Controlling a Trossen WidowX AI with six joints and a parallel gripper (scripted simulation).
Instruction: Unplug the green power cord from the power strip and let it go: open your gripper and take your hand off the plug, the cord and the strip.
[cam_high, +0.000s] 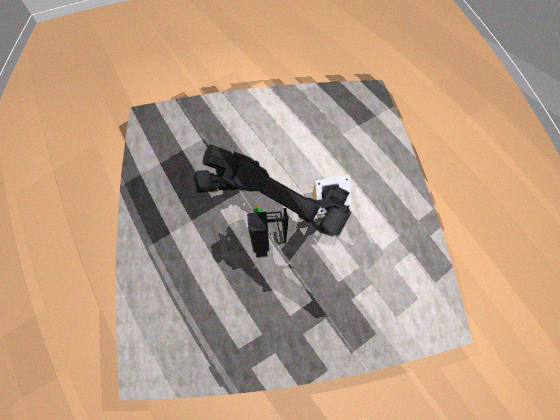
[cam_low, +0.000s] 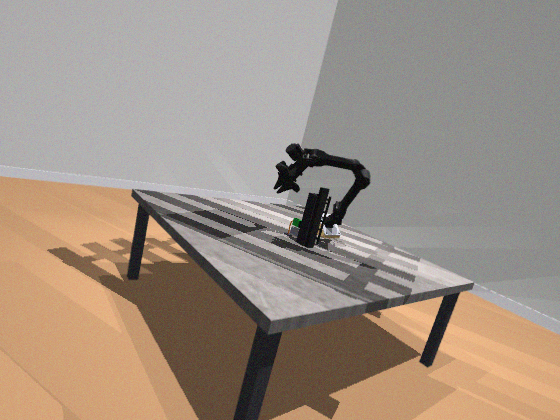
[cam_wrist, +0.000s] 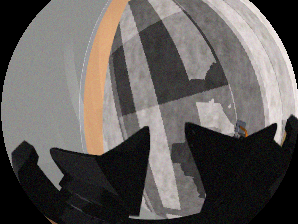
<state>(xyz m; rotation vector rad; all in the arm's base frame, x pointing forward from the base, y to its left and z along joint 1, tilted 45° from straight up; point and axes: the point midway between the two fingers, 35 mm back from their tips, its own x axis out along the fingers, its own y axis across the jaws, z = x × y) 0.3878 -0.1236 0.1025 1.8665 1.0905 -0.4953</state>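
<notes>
Now: gripper tip 130 mm past the green plug, 120 mm above it and 90 mm to the right of it. Also, from my gripper tip: black strip (180 mm to the left, 120 mm behind, 70 mm below).
</notes>
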